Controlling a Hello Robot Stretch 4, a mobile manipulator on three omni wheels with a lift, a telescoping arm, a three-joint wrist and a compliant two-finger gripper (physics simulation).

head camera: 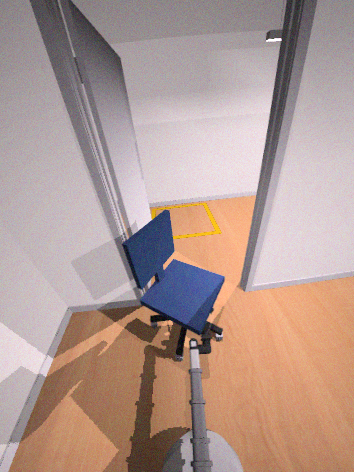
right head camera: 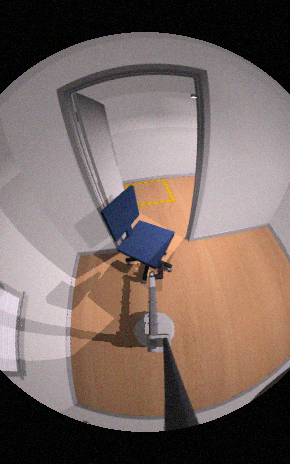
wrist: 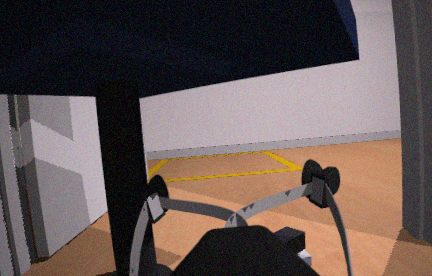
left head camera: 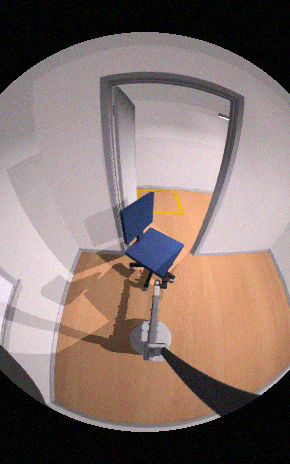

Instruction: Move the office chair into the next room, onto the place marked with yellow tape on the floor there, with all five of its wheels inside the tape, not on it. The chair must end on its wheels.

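Frame: origin at the robot's base, x down, y left, z ahead, level; centimetres.
Seen in the pictures: gripper, between the fingertips: (wrist: 234, 183).
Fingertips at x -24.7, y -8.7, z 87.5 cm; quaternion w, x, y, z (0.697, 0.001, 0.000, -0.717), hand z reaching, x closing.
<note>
Pixels of each thing's middle, then the offset from my fingertips to it. "spot": a spot on its surface instead.
- blue office chair, a spot on its surface: (head camera: 185, 292) (left head camera: 156, 250) (right head camera: 146, 242) spot: dx -19.6, dy +12.0, dz +0.9 cm
- dark seat underside, a spot on its surface: (wrist: 175, 45) spot: dx -13.6, dy +4.5, dz -0.3 cm
- black post, a spot on its surface: (wrist: 122, 175) spot: dx -1.0, dy +12.3, dz +2.7 cm
The blue office chair (head camera: 185, 292) (left head camera: 155, 250) (right head camera: 146, 242) stands upright on its wheels on the near side of the doorway, close to the left jamb, with its backrest to the left. In the wrist view the dark seat underside (wrist: 175, 45) hangs above, and the black post (wrist: 122, 175) is left of centre, overlapped by the left fingertip. My gripper (wrist: 234, 183) is open under the seat, its fingertips wide apart, with the post not between them. In the head views the seat hides the fingertips. The yellow tape outline (head camera: 212, 218) (left head camera: 179, 202) (right head camera: 169, 190) (wrist: 225, 175) lies beyond the doorway.
The open door (head camera: 102, 100) (left head camera: 126, 145) (right head camera: 97, 135) stands at the doorway's left side. The right door jamb (head camera: 270, 150) (wrist: 415, 125) is right of the chair. Walls run along the left and beside the doorway. My arm (head camera: 198, 400) reaches forward from the round base (left head camera: 165, 335) (right head camera: 167, 327).
</note>
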